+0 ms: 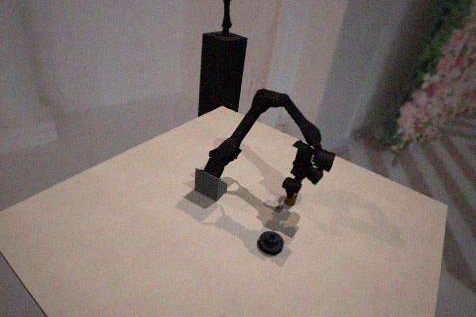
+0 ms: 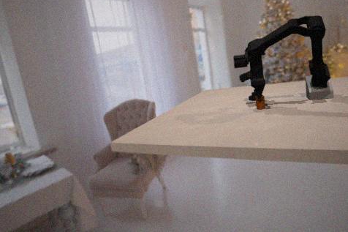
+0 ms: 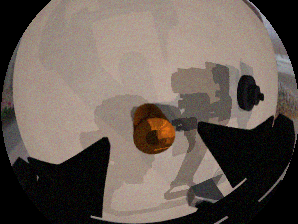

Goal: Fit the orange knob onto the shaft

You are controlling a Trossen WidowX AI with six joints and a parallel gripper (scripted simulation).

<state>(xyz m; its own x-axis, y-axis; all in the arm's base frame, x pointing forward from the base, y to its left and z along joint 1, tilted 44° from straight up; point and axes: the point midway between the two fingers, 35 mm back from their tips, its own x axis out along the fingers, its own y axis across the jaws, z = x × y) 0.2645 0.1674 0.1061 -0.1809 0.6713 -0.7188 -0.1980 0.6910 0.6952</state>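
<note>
My gripper tip is now 3 cm above the orange knob. The rest, counted from my gripper tip: dark round pedestal: 23 cm to the right, 6 cm ahead, 3 cm below.
</note>
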